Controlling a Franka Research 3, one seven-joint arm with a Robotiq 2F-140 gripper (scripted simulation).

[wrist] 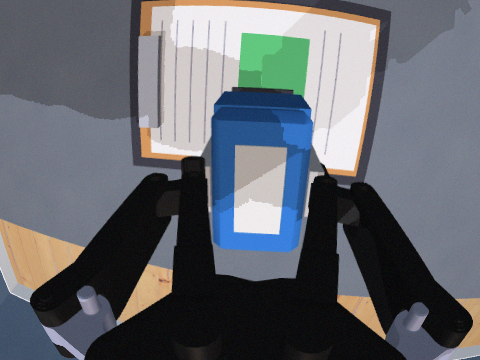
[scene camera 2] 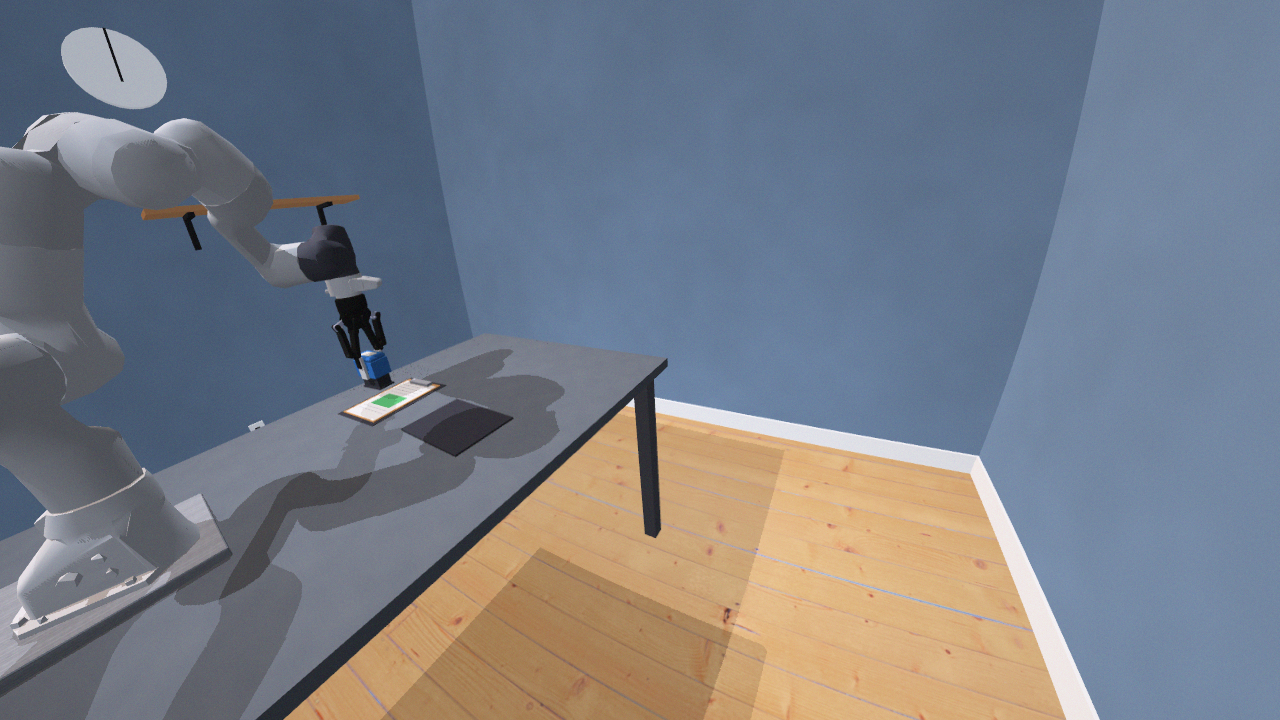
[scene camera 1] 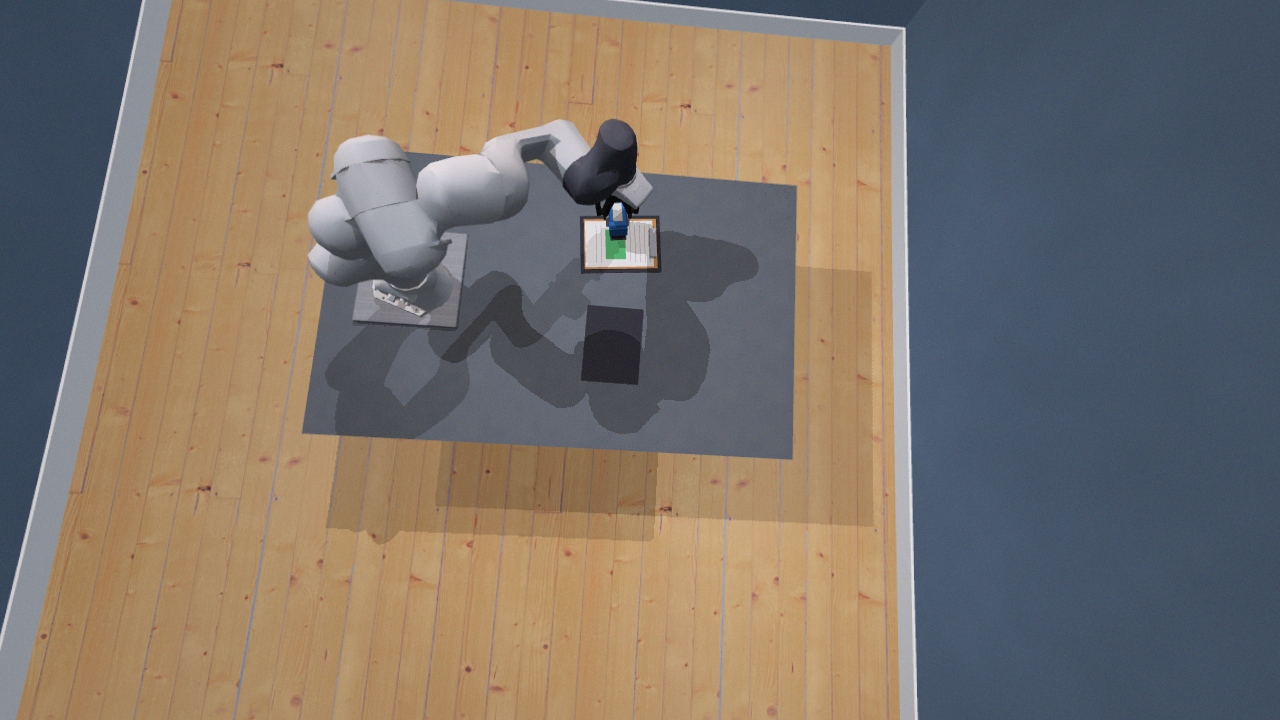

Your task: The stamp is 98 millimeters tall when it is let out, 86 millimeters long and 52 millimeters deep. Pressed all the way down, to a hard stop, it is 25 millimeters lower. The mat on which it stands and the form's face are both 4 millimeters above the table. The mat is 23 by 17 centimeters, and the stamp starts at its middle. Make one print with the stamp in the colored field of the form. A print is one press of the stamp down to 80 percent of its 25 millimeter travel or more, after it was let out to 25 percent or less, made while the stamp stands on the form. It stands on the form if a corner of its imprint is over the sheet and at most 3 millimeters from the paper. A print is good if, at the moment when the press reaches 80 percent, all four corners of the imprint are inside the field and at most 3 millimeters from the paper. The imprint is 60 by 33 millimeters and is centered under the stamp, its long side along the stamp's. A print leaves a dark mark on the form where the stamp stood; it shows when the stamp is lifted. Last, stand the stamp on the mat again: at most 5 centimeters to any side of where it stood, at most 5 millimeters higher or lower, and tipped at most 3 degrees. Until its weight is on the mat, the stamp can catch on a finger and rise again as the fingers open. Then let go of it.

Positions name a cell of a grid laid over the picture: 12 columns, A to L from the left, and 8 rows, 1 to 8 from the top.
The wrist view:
gripper: G4
stamp: G4
form: E2
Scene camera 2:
gripper: D5
stamp: D5
form: D5
dark mat: E5
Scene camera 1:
form: G3
dark mat: F4
